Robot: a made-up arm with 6 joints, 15 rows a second.
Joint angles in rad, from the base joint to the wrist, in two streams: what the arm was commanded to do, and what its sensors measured. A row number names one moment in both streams.
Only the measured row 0 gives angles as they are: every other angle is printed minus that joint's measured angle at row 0.
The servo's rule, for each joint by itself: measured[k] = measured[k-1] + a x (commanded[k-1-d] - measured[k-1]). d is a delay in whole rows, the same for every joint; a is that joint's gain. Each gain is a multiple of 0.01, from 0.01 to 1. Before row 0 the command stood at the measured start. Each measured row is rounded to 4 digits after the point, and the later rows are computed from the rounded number. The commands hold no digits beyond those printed.
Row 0, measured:
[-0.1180 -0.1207 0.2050 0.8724 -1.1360 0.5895]
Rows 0 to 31, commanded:
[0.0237 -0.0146 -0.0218 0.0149 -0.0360 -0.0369]
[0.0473 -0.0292 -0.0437 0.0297 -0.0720 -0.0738]
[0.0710 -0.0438 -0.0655 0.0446 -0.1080 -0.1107]
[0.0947 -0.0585 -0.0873 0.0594 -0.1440 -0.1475]
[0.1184 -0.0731 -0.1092 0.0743 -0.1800 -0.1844]
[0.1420 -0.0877 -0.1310 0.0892 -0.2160 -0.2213]
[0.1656 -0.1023 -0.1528 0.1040 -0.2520 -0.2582]
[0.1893 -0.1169 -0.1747 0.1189 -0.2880 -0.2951]
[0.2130 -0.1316 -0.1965 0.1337 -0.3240 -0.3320]
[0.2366 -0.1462 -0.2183 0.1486 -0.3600 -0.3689]
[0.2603 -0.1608 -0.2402 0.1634 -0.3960 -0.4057]
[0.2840 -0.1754 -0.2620 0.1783 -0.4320 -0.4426]
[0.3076 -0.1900 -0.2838 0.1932 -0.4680 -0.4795]
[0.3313 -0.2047 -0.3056 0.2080 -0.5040 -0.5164]
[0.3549 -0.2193 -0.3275 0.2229 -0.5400 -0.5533]
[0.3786 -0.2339 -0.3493 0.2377 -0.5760 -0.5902]
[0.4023 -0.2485 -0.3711 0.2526 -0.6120 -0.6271]
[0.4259 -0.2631 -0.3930 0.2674 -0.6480 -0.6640]
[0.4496 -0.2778 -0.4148 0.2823 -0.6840 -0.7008]
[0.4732 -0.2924 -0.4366 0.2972 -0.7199 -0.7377]
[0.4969 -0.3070 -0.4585 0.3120 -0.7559 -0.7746]
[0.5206 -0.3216 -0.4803 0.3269 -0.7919 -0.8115]
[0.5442 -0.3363 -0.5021 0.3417 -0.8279 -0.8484]
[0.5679 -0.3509 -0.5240 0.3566 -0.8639 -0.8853]
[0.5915 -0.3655 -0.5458 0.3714 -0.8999 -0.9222]
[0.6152 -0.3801 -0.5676 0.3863 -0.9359 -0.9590]
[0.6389 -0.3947 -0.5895 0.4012 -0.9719 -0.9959]
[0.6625 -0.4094 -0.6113 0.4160 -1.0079 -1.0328]
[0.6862 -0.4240 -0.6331 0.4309 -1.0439 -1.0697]
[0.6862 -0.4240 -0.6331 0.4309 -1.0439 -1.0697]
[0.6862 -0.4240 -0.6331 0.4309 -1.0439 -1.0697]
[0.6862 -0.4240 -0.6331 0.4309 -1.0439 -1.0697]
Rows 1 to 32, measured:
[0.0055 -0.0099 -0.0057 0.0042 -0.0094 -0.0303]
[0.0151 -0.0230 -0.0156 0.0113 -0.0257 -0.0660]
[0.0280 -0.0371 -0.0286 0.0206 -0.0471 -0.1027]
[0.0433 -0.0517 -0.0439 0.0315 -0.0723 -0.1394]
[0.0606 -0.0663 -0.0609 0.0435 -0.1003 -0.1763]
[0.0793 -0.0809 -0.0791 0.0563 -0.1304 -0.2132]
[0.0991 -0.0955 -0.0983 0.0697 -0.1620 -0.2501]
[0.1198 -0.1101 -0.1182 0.0835 -0.1948 -0.2870]
[0.1412 -0.1247 -0.1386 0.0976 -0.2284 -0.3239]
[0.1631 -0.1393 -0.1593 0.1119 -0.2626 -0.3608]
[0.1855 -0.1539 -0.1803 0.1263 -0.2973 -0.3976]
[0.2082 -0.1685 -0.2015 0.1409 -0.3323 -0.4345]
[0.2311 -0.1831 -0.2229 0.1555 -0.3676 -0.4714]
[0.2541 -0.1978 -0.2444 0.1702 -0.4031 -0.5083]
[0.2773 -0.2124 -0.2660 0.1850 -0.4387 -0.5452]
[0.3006 -0.2270 -0.2877 0.1998 -0.4744 -0.5821]
[0.3240 -0.2416 -0.3094 0.2146 -0.5102 -0.6190]
[0.3474 -0.2562 -0.3311 0.2294 -0.5460 -0.6559]
[0.3709 -0.2709 -0.3529 0.2442 -0.5819 -0.6927]
[0.3944 -0.2855 -0.3747 0.2590 -0.6178 -0.7296]
[0.4180 -0.3001 -0.3965 0.2738 -0.6537 -0.7665]
[0.4416 -0.3147 -0.4183 0.2887 -0.6896 -0.8034]
[0.4652 -0.3294 -0.4401 0.3035 -0.7256 -0.8403]
[0.4888 -0.3440 -0.4619 0.3184 -0.7616 -0.8772]
[0.5124 -0.3586 -0.4837 0.3332 -0.7976 -0.9141]
[0.5360 -0.3732 -0.5055 0.3481 -0.8336 -0.9509]
[0.5597 -0.3878 -0.5273 0.3630 -0.8696 -0.9878]
[0.5833 -0.4025 -0.5491 0.3778 -0.9056 -1.0247]
[0.6070 -0.4171 -0.5709 0.3927 -0.9416 -1.0616]
[0.6252 -0.4218 -0.5871 0.4034 -0.9682 -1.0682]
[0.6392 -0.4233 -0.5991 0.4111 -0.9879 -1.0694]
[0.6500 -0.4238 -0.6079 0.4166 -1.0025 -1.0696]
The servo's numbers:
d 0
a 0.23 0.68 0.26 0.28 0.26 0.82

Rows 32 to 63, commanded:
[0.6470 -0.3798 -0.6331 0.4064 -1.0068 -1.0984]
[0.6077 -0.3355 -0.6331 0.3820 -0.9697 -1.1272]
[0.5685 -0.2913 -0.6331 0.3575 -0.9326 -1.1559]
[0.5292 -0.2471 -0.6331 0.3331 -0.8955 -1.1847]
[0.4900 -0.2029 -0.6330 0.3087 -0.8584 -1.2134]
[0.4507 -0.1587 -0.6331 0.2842 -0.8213 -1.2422]
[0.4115 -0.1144 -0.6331 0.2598 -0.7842 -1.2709]
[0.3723 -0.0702 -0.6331 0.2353 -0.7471 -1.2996]
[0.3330 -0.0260 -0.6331 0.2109 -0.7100 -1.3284]
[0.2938 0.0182 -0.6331 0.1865 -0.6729 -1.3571]
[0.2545 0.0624 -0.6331 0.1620 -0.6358 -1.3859]
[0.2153 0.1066 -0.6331 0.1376 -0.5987 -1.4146]
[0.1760 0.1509 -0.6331 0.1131 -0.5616 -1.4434]
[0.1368 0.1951 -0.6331 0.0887 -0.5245 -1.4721]
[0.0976 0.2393 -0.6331 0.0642 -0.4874 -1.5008]
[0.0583 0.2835 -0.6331 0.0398 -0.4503 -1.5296]
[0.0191 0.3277 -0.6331 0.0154 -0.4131 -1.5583]
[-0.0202 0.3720 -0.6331 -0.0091 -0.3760 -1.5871]
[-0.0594 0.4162 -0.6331 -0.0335 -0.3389 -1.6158]
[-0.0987 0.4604 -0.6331 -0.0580 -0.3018 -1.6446]
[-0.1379 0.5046 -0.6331 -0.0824 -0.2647 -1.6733]
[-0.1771 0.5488 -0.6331 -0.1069 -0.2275 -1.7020]
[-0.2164 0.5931 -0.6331 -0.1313 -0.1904 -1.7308]
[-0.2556 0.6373 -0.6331 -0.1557 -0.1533 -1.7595]
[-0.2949 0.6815 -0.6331 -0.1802 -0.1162 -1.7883]
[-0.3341 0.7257 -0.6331 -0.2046 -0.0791 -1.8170]
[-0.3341 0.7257 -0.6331 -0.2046 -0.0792 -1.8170]
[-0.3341 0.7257 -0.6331 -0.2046 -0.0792 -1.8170]
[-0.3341 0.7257 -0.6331 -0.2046 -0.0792 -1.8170]
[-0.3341 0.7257 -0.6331 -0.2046 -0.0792 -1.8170]
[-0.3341 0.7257 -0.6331 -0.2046 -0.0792 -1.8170]
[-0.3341 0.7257 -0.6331 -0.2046 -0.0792 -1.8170]
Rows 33 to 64, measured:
[0.6493 -0.3939 -0.6145 0.4137 -1.0036 -1.0932]
[0.6397 -0.3542 -0.6193 0.4048 -0.9948 -1.1211]
[0.6233 -0.3114 -0.6229 0.3916 -0.9786 -1.1496]
[0.6017 -0.2677 -0.6256 0.3752 -0.9570 -1.1784]
[0.5760 -0.2236 -0.6275 0.3566 -0.9314 -1.2071]
[0.5472 -0.1795 -0.6290 0.3363 -0.9028 -1.2359]
[0.5160 -0.1352 -0.6301 0.3149 -0.8720 -1.2646]
[0.4829 -0.0910 -0.6309 0.2926 -0.8395 -1.2933]
[0.4484 -0.0468 -0.6315 0.2697 -0.8058 -1.3221]
[0.4128 -0.0026 -0.6319 0.2464 -0.7712 -1.3508]
[0.3764 0.0416 -0.6322 0.2228 -0.7360 -1.3796]
[0.3393 0.0858 -0.6324 0.1989 -0.7003 -1.4083]
[0.3017 0.1301 -0.6326 0.1749 -0.6642 -1.4371]
[0.2638 0.1743 -0.6327 0.1508 -0.6279 -1.4658]
[0.2256 0.2185 -0.6328 0.1266 -0.5914 -1.4945]
[0.1871 0.2627 -0.6329 0.1023 -0.5547 -1.5233]
[0.1485 0.3069 -0.6330 0.0780 -0.5179 -1.5520]
[0.1097 0.3512 -0.6330 0.0536 -0.4810 -1.5808]
[0.0708 0.3954 -0.6330 0.0292 -0.4441 -1.6095]
[0.0318 0.4396 -0.6330 0.0048 -0.4071 -1.6383]
[-0.0072 0.4838 -0.6330 -0.0196 -0.3701 -1.6670]
[-0.0463 0.5280 -0.6330 -0.0440 -0.3330 -1.6957]
[-0.0854 0.5723 -0.6330 -0.0684 -0.2959 -1.7245]
[-0.1245 0.6165 -0.6330 -0.0928 -0.2588 -1.7532]
[-0.1637 0.6607 -0.6330 -0.1173 -0.2217 -1.7820]
[-0.2029 0.7049 -0.6330 -0.1417 -0.1846 -1.8107]
[-0.2331 0.7190 -0.6330 -0.1593 -0.1572 -1.8159]
[-0.2563 0.7236 -0.6330 -0.1720 -0.1369 -1.8168]
[-0.2742 0.7250 -0.6330 -0.1811 -0.1219 -1.8170]
[-0.2880 0.7255 -0.6330 -0.1877 -0.1108 -1.8170]
[-0.2986 0.7256 -0.6330 -0.1924 -0.1026 -1.8170]
[-0.3068 0.7257 -0.6330 -0.1958 -0.0965 -1.8170]

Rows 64 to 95, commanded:
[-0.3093 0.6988 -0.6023 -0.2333 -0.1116 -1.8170]
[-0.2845 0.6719 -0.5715 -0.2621 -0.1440 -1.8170]
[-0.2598 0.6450 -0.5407 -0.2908 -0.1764 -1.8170]
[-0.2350 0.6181 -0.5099 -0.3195 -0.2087 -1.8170]
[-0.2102 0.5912 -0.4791 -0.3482 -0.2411 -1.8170]
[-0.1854 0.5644 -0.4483 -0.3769 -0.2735 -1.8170]
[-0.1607 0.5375 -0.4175 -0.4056 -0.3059 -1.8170]
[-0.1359 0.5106 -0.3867 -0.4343 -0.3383 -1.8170]
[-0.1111 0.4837 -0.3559 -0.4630 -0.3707 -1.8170]
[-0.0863 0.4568 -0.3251 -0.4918 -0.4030 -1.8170]
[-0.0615 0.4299 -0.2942 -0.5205 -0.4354 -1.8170]
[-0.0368 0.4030 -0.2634 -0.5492 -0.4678 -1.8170]
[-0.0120 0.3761 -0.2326 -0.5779 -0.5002 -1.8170]
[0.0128 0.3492 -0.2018 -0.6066 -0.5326 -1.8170]
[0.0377 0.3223 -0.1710 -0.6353 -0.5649 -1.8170]
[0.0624 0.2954 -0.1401 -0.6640 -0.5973 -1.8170]
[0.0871 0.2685 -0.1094 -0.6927 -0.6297 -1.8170]
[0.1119 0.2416 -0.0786 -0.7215 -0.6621 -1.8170]
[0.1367 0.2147 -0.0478 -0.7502 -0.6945 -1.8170]
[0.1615 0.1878 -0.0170 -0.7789 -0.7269 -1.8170]
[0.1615 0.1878 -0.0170 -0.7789 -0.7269 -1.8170]
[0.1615 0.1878 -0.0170 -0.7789 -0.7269 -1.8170]
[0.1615 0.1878 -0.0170 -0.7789 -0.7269 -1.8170]
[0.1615 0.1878 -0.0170 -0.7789 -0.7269 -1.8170]
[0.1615 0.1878 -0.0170 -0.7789 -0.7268 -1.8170]
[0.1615 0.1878 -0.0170 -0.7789 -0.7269 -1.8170]
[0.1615 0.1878 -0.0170 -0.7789 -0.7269 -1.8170]
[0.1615 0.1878 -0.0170 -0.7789 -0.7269 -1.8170]
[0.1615 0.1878 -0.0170 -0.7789 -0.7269 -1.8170]
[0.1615 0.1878 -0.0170 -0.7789 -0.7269 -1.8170]
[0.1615 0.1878 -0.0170 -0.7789 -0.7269 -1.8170]
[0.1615 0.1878 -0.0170 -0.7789 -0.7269 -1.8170]
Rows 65 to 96, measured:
[-0.3074 0.7074 -0.6250 -0.2063 -0.1004 -1.8170]
[-0.3021 0.6833 -0.6111 -0.2219 -0.1117 -1.8170]
[-0.2924 0.6573 -0.5928 -0.2412 -0.1285 -1.8170]
[-0.2792 0.6306 -0.5712 -0.2631 -0.1494 -1.8170]
[-0.2633 0.6038 -0.5473 -0.2869 -0.1732 -1.8170]
[-0.2454 0.5770 -0.5216 -0.3121 -0.1993 -1.8170]
[-0.2259 0.5501 -0.4945 -0.3383 -0.2270 -1.8170]
[-0.2052 0.5232 -0.4665 -0.3652 -0.2559 -1.8170]
[-0.1836 0.4963 -0.4377 -0.3926 -0.2857 -1.8170]
[-0.1612 0.4694 -0.4084 -0.4204 -0.3162 -1.8170]
[-0.1383 0.4425 -0.3787 -0.4484 -0.3472 -1.8170]
[-0.1150 0.4156 -0.3487 -0.4766 -0.3786 -1.8170]
[-0.0913 0.3887 -0.3185 -0.5050 -0.4102 -1.8170]
[-0.0674 0.3618 -0.2882 -0.5334 -0.4420 -1.8170]
[-0.0432 0.3349 -0.2577 -0.5619 -0.4740 -1.8170]
[-0.0189 0.3080 -0.2271 -0.5905 -0.5061 -1.8170]
[0.0055 0.2811 -0.1965 -0.6191 -0.5382 -1.8170]
[0.0300 0.2542 -0.1658 -0.6478 -0.5704 -1.8170]
[0.0545 0.2273 -0.1351 -0.6765 -0.6027 -1.8170]
[0.0791 0.2004 -0.1044 -0.7052 -0.6350 -1.8170]
[0.0981 0.1918 -0.0817 -0.7258 -0.6589 -1.8170]
[0.1127 0.1891 -0.0649 -0.7407 -0.6766 -1.8170]
[0.1239 0.1882 -0.0524 -0.7514 -0.6897 -1.8170]
[0.1325 0.1879 -0.0432 -0.7591 -0.6994 -1.8170]
[0.1392 0.1878 -0.0364 -0.7646 -0.7065 -1.8170]
[0.1443 0.1878 -0.0314 -0.7686 -0.7118 -1.8170]
[0.1483 0.1878 -0.0277 -0.7715 -0.7157 -1.8170]
[0.1513 0.1878 -0.0249 -0.7736 -0.7186 -1.8170]
[0.1536 0.1878 -0.0228 -0.7751 -0.7208 -1.8170]
[0.1554 0.1878 -0.0213 -0.7762 -0.7224 -1.8170]
[0.1568 0.1878 -0.0202 -0.7770 -0.7236 -1.8170]
[0.1579 0.1878 -0.0194 -0.7775 -0.7245 -1.8170]

